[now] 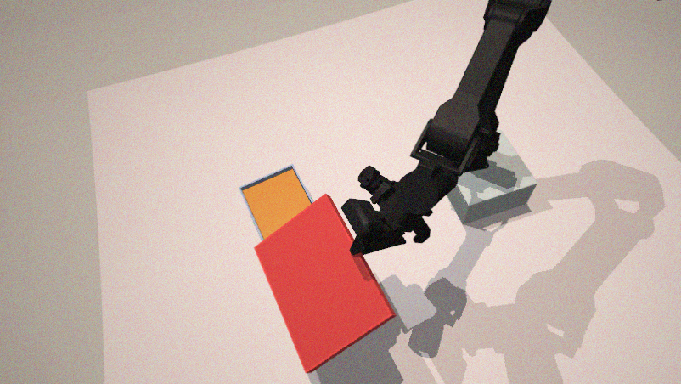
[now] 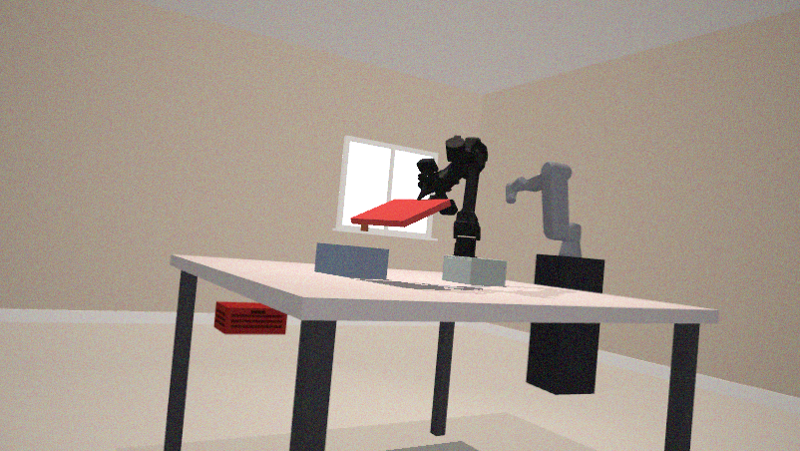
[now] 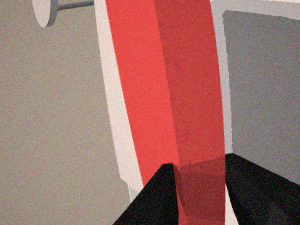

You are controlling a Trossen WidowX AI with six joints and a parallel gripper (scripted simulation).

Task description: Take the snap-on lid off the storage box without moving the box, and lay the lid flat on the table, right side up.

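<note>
The red lid is 7 cm ahead of my gripper tip, 2 cm to the left of it and 3 cm below it. From my gripper tip the other things lie so: blue-grey storage box: 13 cm ahead, 19 cm to the right, 19 cm below.
</note>
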